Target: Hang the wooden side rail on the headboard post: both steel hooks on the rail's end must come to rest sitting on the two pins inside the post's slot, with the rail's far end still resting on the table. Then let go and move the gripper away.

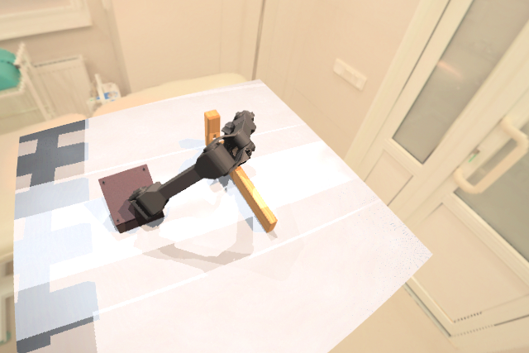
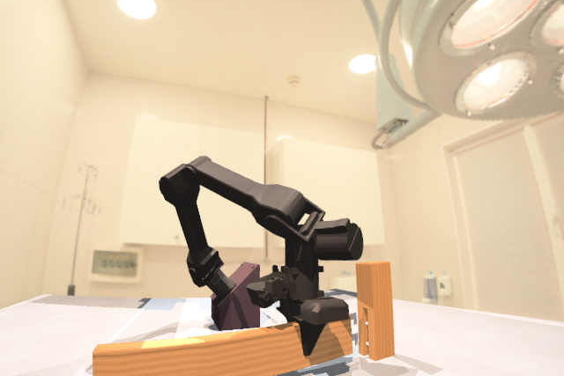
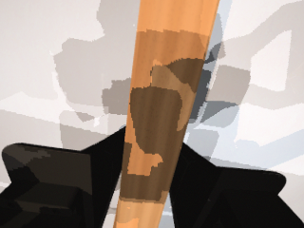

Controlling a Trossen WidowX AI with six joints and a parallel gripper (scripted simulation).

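My gripper tip is now 160 mm to the right of the headboard post, 40 mm below it and 10 mm past it.
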